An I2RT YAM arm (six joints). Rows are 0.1 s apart.
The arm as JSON. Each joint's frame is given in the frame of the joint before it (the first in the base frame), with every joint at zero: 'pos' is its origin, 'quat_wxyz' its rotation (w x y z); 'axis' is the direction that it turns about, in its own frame. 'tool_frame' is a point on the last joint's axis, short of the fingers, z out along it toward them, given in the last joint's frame.
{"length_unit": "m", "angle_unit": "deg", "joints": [
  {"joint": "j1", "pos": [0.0, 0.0, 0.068], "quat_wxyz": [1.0, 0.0, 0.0, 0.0], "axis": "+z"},
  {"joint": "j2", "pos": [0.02, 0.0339, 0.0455], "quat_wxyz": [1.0, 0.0, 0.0, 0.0], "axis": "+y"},
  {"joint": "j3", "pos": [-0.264, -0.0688, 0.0], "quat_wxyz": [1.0, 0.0, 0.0, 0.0], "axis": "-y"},
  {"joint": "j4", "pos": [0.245, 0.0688, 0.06], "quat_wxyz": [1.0, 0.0, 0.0, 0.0], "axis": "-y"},
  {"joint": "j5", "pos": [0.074, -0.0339, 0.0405], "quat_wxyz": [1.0, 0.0, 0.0, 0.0], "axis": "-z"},
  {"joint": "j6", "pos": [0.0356, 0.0, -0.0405], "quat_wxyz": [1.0, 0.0, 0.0, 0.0], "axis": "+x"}
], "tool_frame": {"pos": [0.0, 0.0, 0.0], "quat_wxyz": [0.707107, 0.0, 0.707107, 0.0]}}
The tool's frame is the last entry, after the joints.
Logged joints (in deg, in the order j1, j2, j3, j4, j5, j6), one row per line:
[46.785 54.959 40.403 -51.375 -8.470 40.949]
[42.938 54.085 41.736 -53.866 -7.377 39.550]
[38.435 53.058 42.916 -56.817 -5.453 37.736]
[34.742 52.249 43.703 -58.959 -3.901 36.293]
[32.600 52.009 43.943 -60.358 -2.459 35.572]
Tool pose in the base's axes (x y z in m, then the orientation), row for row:
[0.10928 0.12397 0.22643 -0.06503 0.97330 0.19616 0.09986]
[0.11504 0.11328 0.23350 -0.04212 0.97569 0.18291 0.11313]
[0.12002 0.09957 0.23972 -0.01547 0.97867 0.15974 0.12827]
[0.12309 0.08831 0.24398 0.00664 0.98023 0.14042 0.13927]
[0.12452 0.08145 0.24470 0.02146 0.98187 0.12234 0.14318]
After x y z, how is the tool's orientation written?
As a quaternion, x y z w.
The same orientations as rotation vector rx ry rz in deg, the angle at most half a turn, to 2 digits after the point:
[-11.02 164.86 33.23]
[-7.08 164.00 30.74]
[-2.58 163.08 26.62]
[1.10 162.33 23.25]
[3.55 162.24 20.22]

